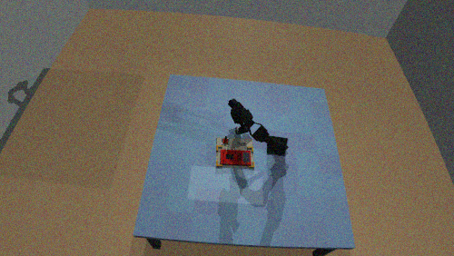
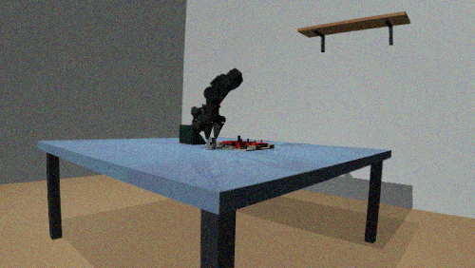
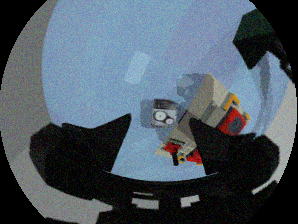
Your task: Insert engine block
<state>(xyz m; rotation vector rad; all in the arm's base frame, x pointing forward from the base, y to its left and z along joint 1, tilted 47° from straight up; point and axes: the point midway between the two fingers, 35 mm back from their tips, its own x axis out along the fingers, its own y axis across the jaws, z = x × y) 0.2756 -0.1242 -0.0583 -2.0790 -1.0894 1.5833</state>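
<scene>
The engine block is 2 cm below my gripper tip.
</scene>
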